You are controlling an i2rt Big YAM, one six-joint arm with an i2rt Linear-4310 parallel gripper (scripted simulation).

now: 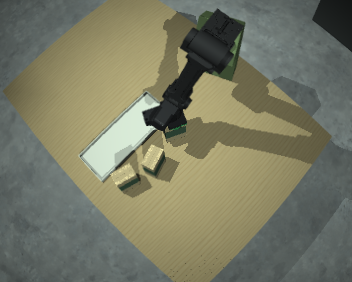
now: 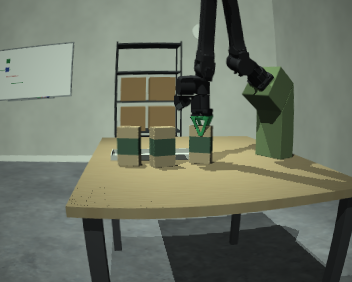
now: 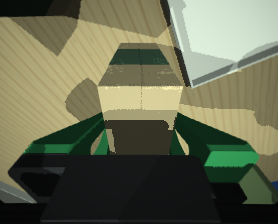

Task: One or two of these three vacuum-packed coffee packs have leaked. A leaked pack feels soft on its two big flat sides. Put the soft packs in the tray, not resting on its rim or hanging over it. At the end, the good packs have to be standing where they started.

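I am looking at a white tray [image 1: 117, 142], and the tray is 1.47 m from the lens.
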